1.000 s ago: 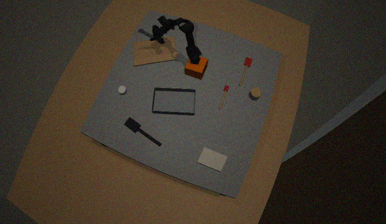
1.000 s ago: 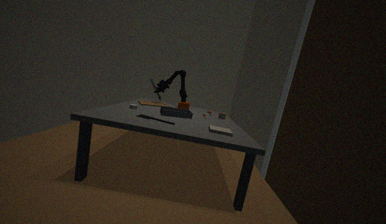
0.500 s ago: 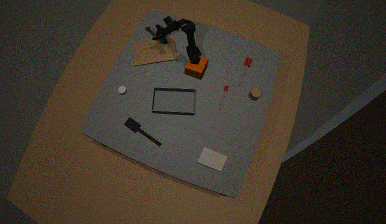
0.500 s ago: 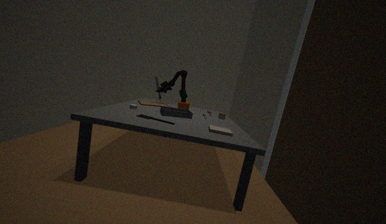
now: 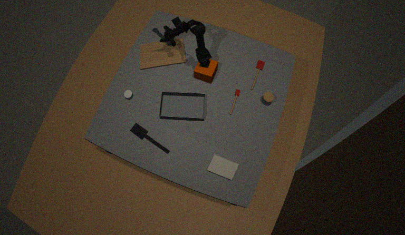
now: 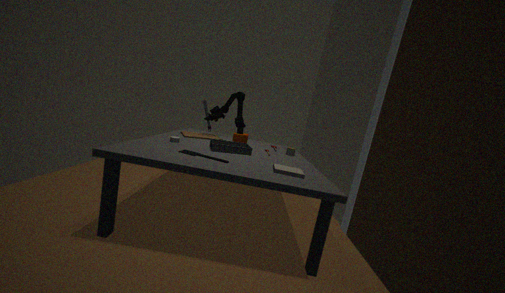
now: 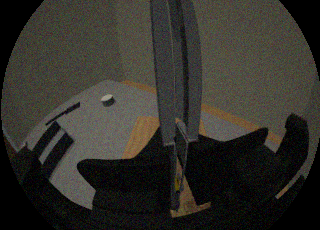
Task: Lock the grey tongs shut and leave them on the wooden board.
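My gripper tip is 170 mm above the wooden board. Also, from my gripper tip: black spatula: 670 mm ahead, 170 mm below, 140 mm to the left; then roasting tin: 390 mm ahead, 310 mm to the left, 150 mm below; then white puck: 420 mm ahead, 160 mm below, 110 mm to the right.
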